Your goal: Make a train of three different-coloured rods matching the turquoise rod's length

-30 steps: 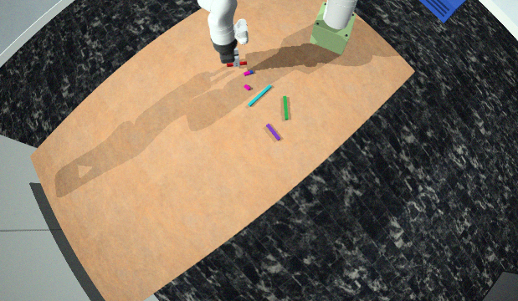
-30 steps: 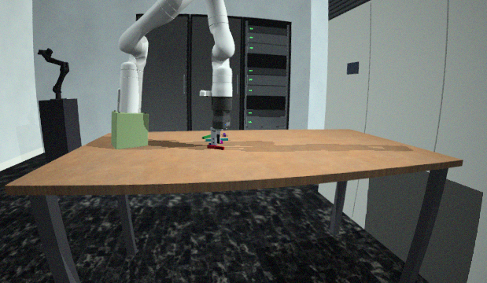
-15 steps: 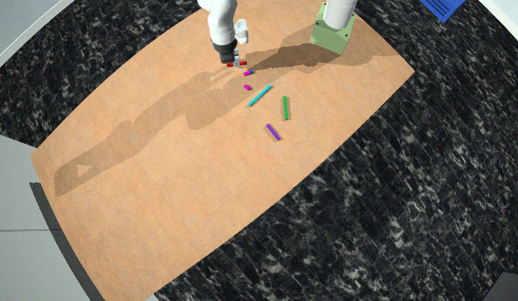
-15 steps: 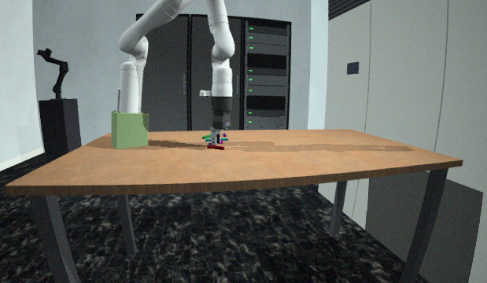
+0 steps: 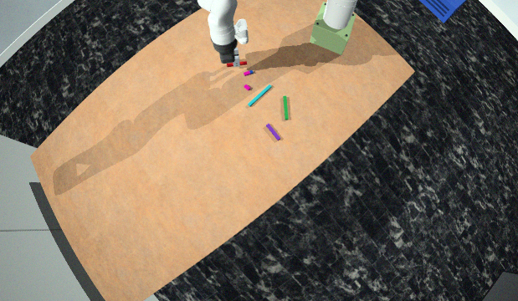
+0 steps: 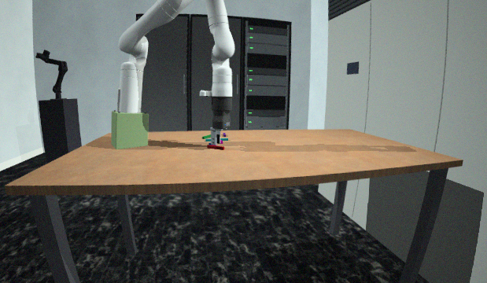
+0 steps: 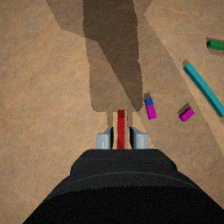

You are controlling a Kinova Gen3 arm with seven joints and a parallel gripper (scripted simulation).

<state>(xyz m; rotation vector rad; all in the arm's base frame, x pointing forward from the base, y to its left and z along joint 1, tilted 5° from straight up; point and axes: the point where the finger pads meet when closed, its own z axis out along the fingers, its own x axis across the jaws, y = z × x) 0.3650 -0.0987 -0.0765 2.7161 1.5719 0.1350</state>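
My gripper is now 30 mm above the red rod. Also, from my hand: turquoise rod (150 mm to the left, 30 mm below, 10 mm ahead); then blue rod (60 mm to the left, 30 mm below, 20 mm behind); then green rod (230 mm to the left, 30 mm below, 30 mm behind).
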